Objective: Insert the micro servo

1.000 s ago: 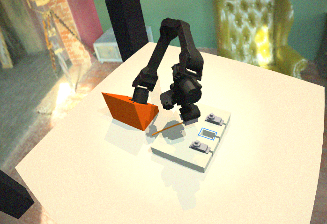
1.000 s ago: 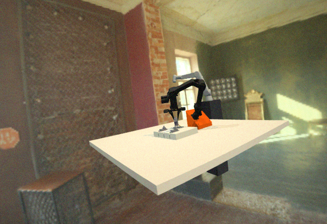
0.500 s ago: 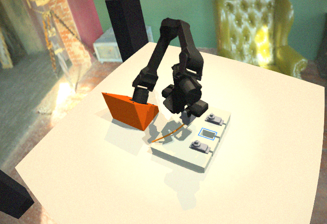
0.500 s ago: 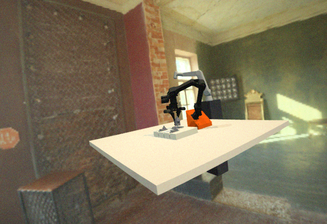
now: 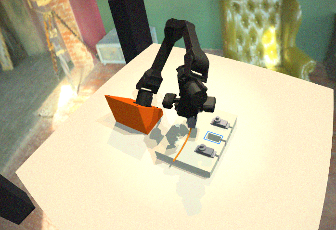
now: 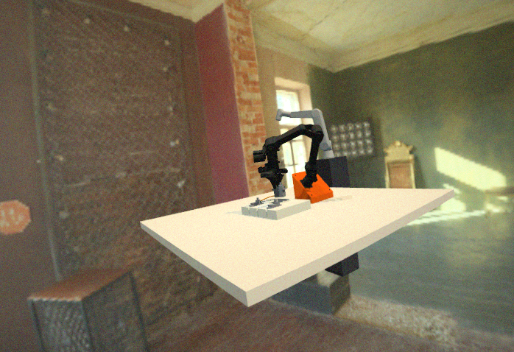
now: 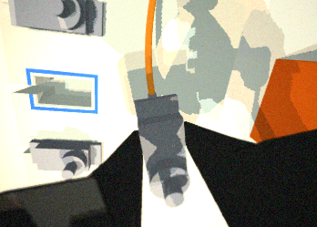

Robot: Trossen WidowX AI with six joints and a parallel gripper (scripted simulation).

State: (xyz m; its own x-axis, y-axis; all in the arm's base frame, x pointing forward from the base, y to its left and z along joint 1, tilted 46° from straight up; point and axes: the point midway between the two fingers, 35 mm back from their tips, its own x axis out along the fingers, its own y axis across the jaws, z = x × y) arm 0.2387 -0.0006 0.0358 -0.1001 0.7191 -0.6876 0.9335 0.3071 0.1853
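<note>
Right now the pale deck is 10 cm below my gripper tip and 1 cm behind it.
</note>
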